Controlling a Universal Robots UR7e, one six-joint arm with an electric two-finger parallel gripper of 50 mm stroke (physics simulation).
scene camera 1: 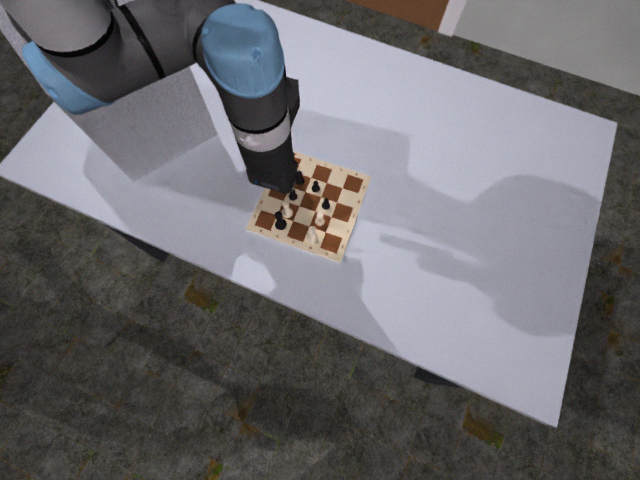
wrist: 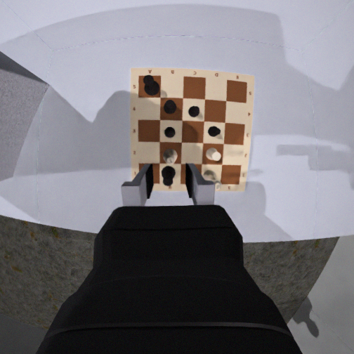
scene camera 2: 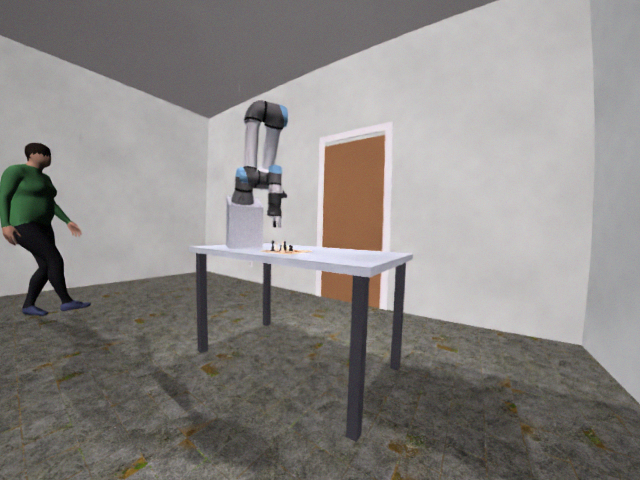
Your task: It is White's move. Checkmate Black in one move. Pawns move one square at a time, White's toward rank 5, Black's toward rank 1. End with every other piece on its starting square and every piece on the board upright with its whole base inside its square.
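Pixels of known places: gripper, fingertip midpoint: (scene camera 1: 281, 183) (scene camera 2: 277, 227); arm's base, origin of the base link: (scene camera 2: 242, 201).
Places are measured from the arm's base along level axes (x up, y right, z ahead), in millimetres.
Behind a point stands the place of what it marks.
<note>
My gripper (scene camera 2: 277, 224) @[x -175, y 77, z 377 mm] (wrist: 169, 173) is open and empty, high above the board (wrist: 251, 115) (scene camera 1: 251, 227) @[x -309, y 138, z 318 mm]. In the wrist view a white piece (wrist: 170, 156) (scene camera 1: 286, 210) @[x -287, y 82, z 379 mm] stands on B2, a white pawn (wrist: 213, 154) (scene camera 1: 320, 219) @[x -279, y 79, z 456 mm] on D2 and a tall white piece (wrist: 211, 176) (scene camera 1: 312, 235) @[x -280, y 119, z 453 mm] on D1. A tall black piece (wrist: 168, 176) (scene camera 1: 280, 222) @[x -285, y 113, z 378 mm] is on B1, another tall black piece (wrist: 151, 87) on A5, a black piece (wrist: 170, 106) (scene camera 1: 299, 178) @[x -286, y 0, z 378 mm] on B4. Black pawns stand on B3 (wrist: 170, 132), C4 (wrist: 194, 111) and D3 (wrist: 214, 131). The arm hides A5 in scene camera 1.
The board lies on a white table (scene camera 1: 465, 248) @[x -316, y 18, z 771 mm] (scene camera 2: 330, 258) @[x -315, y 154, z 767 mm] beside the arm's grey pedestal (scene camera 1: 155, 126) @[x -199, y 36, z 79 mm] (scene camera 2: 244, 227) @[x -178, y 46, z 73 mm]. The arm's shadows fall across the table. A person in a green top (scene camera 2: 33, 196) is at the left of scene camera 2, apart from the table.
</note>
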